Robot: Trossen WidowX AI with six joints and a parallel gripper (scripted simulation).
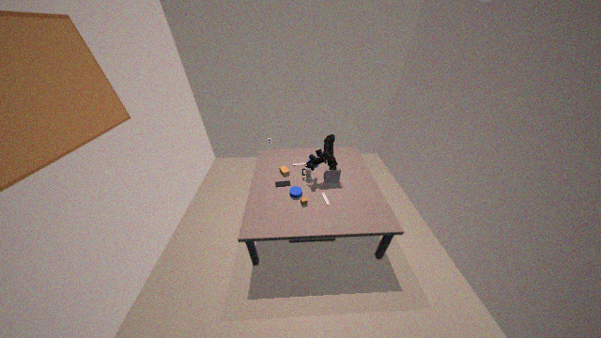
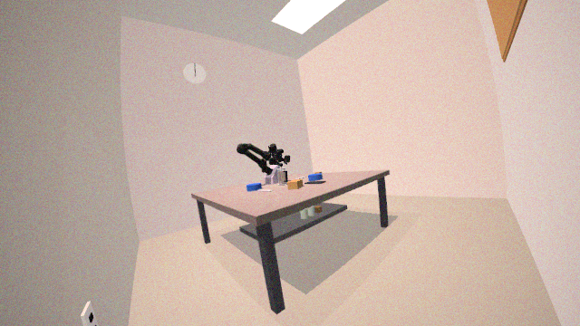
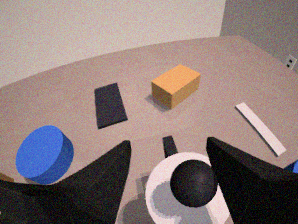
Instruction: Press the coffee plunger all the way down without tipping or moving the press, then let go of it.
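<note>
My gripper tip is 80 mm above the coffee press, 20 mm past it and 10 mm to the left of it. The rest, counted from my gripper tip: shelf 490 mm below, 90 mm to the left, 20 mm behind; black flat piece 250 mm ahead, 160 mm below, 50 mm to the left.
</note>
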